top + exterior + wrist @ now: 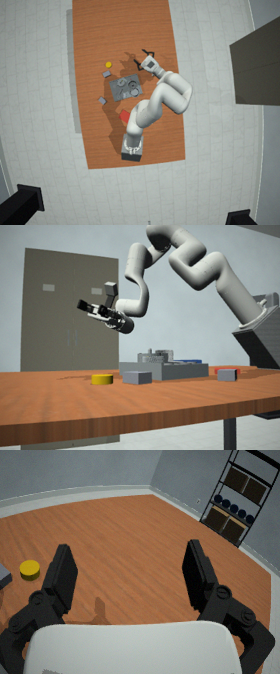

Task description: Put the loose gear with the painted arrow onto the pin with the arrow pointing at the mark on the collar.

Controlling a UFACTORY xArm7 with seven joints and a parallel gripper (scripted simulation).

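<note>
My hand is 18 cm past the grey gear, 18 cm above it and 14 cm to the right of it. Round my hand: yellow disc: 25 cm to the left, 22 cm below, 2 cm behind; blue block: 38 cm behind, 22 cm below, 8 cm to the right; red block: 46 cm behind, 22 cm below, 9 cm to the left.
</note>
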